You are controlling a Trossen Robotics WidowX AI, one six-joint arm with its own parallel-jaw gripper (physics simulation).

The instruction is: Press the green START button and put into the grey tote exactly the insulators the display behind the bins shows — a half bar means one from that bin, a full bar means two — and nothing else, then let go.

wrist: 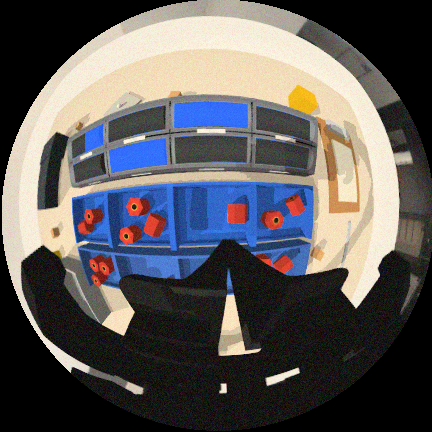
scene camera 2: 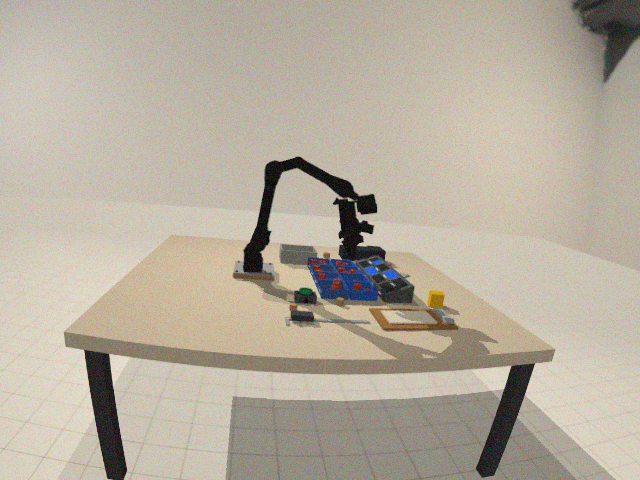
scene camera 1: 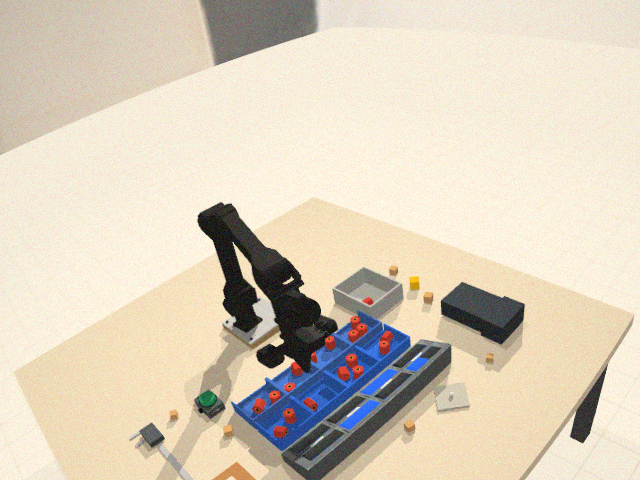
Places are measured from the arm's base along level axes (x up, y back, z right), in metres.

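Pixels of known places: gripper, fingertip midpoint: (wrist: 226, 244) (scene camera 2: 352, 260) (scene camera 1: 307, 372); arm's base, link origin: (scene camera 2: 252, 269) (scene camera 1: 247, 322).
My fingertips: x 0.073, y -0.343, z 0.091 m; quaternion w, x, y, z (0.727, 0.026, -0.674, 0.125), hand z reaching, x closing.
Ahead of a thing's pixels: the offset from my fingertips to its middle. "spot": to the spot under its first point.
My gripper (scene camera 1: 306, 365) (scene camera 2: 349, 254) (wrist: 226, 244) is shut and empty, pointing down above the blue bins @(dx -0.079, dy +0.087, dz +0.093 m) (scene camera 1: 253, 426) (scene camera 2: 333, 293) (wrist: 172, 215). In the wrist view one red insulator @(dx -0.077, dy -0.017, dz +0.028 m) (wrist: 237, 213) lies beyond the fingertips in the third bin from the left of the far row. The fingers hide part of the near row. The grey tote @(dx -0.069, dy +0.129, dz -0.366 m) (scene camera 1: 387, 303) (scene camera 2: 298, 254) holds a visible red insulator @(dx -0.077, dy +0.109, dz -0.336 m) (scene camera 1: 367, 300). The display (scene camera 1: 382, 416) (scene camera 2: 398, 294) (wrist: 170, 120) shows, in the wrist view, top row: half, dark, full, dark; bottom row: dark, full, dark, dark. The START button @(dx -0.075, dy +0.194, dz +0.172 m) (scene camera 1: 207, 398) (scene camera 2: 306, 291) is green.
A black box @(dx -0.068, dy -0.189, dz -0.454 m) (scene camera 1: 478, 310) (wrist: 51, 175) stands beyond the display's end. A yellow block @(dx -0.082, dy +0.051, dz -0.485 m) (scene camera 1: 414, 282) and small orange cubes @(dx -0.084, dy -0.020, dz -0.449 m) (scene camera 1: 428, 297) @(dx -0.085, dy +0.146, dz -0.509 m) (scene camera 1: 393, 270) lie near the tote. A white plate @(dx -0.093, dy -0.267, dz -0.178 m) (scene camera 1: 444, 401) lies behind the display. A brown-framed board @(spot: dx -0.089, dy +0.013, dz +0.348 m) (scene camera 2: 379, 320) and a dark-headed tool @(dx -0.086, dy +0.161, dz +0.351 m) (scene camera 1: 151, 435) (scene camera 2: 302, 315) lie near the button side.
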